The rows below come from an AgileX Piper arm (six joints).
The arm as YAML. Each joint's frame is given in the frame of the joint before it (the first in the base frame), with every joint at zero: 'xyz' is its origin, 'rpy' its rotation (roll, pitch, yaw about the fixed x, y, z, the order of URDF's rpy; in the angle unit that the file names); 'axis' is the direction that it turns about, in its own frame. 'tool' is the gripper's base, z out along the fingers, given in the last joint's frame.
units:
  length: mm
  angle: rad
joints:
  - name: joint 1
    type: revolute
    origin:
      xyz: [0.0, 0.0, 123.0]
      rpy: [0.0, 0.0, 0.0]
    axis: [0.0, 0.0, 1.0]
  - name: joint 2
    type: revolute
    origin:
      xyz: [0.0, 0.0, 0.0]
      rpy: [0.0, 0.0, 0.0]
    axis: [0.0, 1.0, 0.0]
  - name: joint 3
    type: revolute
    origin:
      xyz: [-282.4, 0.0, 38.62]
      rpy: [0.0, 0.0, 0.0]
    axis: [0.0, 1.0, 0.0]
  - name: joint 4
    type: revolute
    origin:
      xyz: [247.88, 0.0, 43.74]
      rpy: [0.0, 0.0, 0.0]
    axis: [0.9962, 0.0, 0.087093]
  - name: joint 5
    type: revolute
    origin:
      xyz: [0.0, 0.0, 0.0]
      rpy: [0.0, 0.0, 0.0]
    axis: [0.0, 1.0, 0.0]
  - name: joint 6
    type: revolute
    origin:
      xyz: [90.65, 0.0, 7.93]
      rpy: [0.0, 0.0, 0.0]
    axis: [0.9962, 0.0, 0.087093]
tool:
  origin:
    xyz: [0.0, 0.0, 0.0]
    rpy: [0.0, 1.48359, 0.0]
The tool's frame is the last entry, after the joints.
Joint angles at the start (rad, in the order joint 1, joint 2, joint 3, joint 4, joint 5, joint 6):
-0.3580, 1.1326, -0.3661, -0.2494, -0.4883, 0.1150
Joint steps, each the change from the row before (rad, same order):
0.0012, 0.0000, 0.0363, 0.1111, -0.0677, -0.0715
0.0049, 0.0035, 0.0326, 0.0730, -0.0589, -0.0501
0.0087, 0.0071, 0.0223, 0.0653, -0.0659, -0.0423
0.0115, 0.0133, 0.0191, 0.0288, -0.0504, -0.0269
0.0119, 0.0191, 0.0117, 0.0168, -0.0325, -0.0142
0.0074, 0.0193, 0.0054, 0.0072, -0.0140, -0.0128
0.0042, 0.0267, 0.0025, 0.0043, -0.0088, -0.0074
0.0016, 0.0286, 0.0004, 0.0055, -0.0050, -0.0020
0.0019, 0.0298, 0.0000, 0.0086, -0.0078, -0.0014
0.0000, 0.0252, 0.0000, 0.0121, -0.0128, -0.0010
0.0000, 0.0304, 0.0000, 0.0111, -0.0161, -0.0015
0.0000, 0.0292, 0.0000, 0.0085, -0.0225, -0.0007
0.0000, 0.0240, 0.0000, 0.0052, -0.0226, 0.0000
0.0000, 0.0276, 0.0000, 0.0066, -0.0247, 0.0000
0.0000, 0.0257, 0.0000, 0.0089, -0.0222, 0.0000
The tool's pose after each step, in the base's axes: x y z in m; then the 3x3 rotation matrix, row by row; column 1 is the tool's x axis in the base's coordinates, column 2 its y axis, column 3 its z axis. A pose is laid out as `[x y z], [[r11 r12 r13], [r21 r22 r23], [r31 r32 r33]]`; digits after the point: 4 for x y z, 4 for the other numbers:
[0.1975 -0.0666 0.2324], [[-0.1733 0.2690 0.9474], [-0.0143 0.9612 -0.2755], [-0.9848 -0.0613 -0.1627]]
[0.1930 -0.0672 0.2277], [[-0.1473 0.3012 0.9421], [-0.0097 0.9520 -0.3058], [-0.9891 -0.0542 -0.1373]]
[0.1903 -0.0680 0.2260], [[-0.1106 0.3315 0.9370], [-0.0124 0.9422 -0.3348], [-0.9938 -0.0486 -0.1001]]
[0.1891 -0.0670 0.2224], [[-0.0965 0.3390 0.9358], [-0.0242 0.9391 -0.3427], [-0.9950 -0.0557 -0.0824]]
[0.1895 -0.0658 0.2183], [[-0.0964 0.3391 0.9358], [-0.0281 0.9389 -0.3431], [-0.9949 -0.0594 -0.0810]]
[0.1907 -0.0651 0.2142], [[-0.1095 0.3358 0.9355], [-0.0330 0.9395 -0.3411], [-0.9934 -0.0682 -0.0918]]
[0.1927 -0.0652 0.2089], [[-0.1305 0.3330 0.9338], [-0.0316 0.9400 -0.3397], [-0.9909 -0.0739 -0.1122]]
[0.1950 -0.0660 0.2034], [[-0.1530 0.3339 0.9301], [-0.0229 0.9397 -0.3411], [-0.9880 -0.0735 -0.1361]]
[0.1972 -0.0669 0.1979], [[-0.1729 0.3373 0.9254], [-0.0125 0.9387 -0.3445], [-0.9849 -0.0711 -0.1581]]
[0.1988 -0.0683 0.1938], [[-0.1832 0.3463 0.9201], [-0.0022 0.9358 -0.3527], [-0.9831 -0.0667 -0.1707]]
[0.2007 -0.0698 0.1887], [[-0.1957 0.3547 0.9143], [0.0070 0.9328 -0.3603], [-0.9806 -0.0641 -0.1851]]
[0.2026 -0.0711 0.1845], [[-0.2015 0.3620 0.9101], [0.0124 0.9301 -0.3672], [-0.9794 -0.0627 -0.1919]]
[0.2042 -0.0721 0.1813], [[-0.2027 0.3672 0.9078], [0.0145 0.9281 -0.3722], [-0.9791 -0.0623 -0.1935]]
[0.2058 -0.0733 0.1775], [[-0.2053 0.3736 0.9046], [0.0175 0.9255 -0.3783], [-0.9785 -0.0619 -0.1965]]
[0.2072 -0.0745 0.1738], [[-0.2080 0.3819 0.9005], [0.0219 0.9222 -0.3860], [-0.9779 -0.0606 -0.2002]]

